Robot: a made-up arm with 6 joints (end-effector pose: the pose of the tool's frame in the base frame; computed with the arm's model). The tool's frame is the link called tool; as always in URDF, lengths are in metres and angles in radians. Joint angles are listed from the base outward.
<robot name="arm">
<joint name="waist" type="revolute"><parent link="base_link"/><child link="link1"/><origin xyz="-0.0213 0.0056 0.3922"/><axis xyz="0 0 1"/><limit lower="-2.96" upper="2.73" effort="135" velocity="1.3"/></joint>
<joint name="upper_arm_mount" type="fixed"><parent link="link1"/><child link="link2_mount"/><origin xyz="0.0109 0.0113 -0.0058"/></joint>
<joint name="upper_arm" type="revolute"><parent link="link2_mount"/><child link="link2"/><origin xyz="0.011 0.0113 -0.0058"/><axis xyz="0 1 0"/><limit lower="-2.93" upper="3.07" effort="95" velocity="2.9"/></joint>
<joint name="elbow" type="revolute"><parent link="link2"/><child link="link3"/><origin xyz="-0.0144 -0.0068 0.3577"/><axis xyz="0 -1 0"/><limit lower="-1.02" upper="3.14" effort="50" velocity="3.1"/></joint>
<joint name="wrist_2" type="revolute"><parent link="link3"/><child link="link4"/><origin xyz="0.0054 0.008 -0.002"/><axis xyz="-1 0 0"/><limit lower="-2.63" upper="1.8" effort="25" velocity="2.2"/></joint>
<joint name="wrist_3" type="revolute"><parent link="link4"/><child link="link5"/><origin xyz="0.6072 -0.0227 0.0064"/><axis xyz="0 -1 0"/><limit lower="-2.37" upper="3.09" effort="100" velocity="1.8"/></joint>
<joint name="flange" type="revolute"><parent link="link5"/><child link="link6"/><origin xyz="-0.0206 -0.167 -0.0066"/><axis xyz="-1 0 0"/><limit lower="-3.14" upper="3.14" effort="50" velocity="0.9"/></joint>
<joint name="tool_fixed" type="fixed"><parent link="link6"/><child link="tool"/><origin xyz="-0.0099 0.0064 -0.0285"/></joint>
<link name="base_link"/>
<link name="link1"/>
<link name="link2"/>
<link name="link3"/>
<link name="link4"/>
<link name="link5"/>
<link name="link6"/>
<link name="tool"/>
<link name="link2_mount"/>
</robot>
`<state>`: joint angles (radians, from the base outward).
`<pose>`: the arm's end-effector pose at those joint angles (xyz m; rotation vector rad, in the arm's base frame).
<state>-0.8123 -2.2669 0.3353 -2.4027 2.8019 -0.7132</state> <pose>-0.4295 0.6311 0.5834 -1.4519 1.0711 -0.5075</pose>
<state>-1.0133 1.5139 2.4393 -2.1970 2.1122 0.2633</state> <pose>0.5705 -0.6851 0.8479 -1.2845 1.9686 1.5463</pose>
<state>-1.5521 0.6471 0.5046 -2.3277 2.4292 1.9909</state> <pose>0.1774 -0.8251 0.4340 -1.0012 -1.0096 2.0203</pose>
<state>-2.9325 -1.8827 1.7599 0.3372 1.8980 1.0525</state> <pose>0.7783 0.3595 -0.1017 0.5240 1.0012 -2.0797</pose>
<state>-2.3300 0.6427 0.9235 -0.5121 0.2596 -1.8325</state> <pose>-0.6635 -0.4945 0.7620 0.5490 -2.3030 -0.6665</pose>
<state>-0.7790 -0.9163 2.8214 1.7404 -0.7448 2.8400</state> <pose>-0.4228 0.5404 0.0892 0.5993 1.2799 -2.4275</pose>
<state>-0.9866 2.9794 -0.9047 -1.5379 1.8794 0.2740</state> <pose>-0.1395 0.2374 0.6160 -0.9367 2.4724 -0.6139</pose>
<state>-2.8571 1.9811 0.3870 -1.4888 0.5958 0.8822</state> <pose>-0.1341 -0.0711 -0.3478 -1.5226 -0.2047 2.0424</pose>
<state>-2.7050 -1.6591 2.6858 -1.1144 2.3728 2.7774</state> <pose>0.6335 0.3577 -0.1745 -0.5435 -2.5004 -0.2074</pose>
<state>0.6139 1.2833 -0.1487 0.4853 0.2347 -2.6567</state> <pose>0.4943 0.2126 -0.0626 1.4957 1.2519 -0.8779</pose>
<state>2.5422 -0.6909 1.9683 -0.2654 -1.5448 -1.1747</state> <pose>0.6731 -0.2980 0.9334 -1.3718 -0.8098 -2.3504</pose>
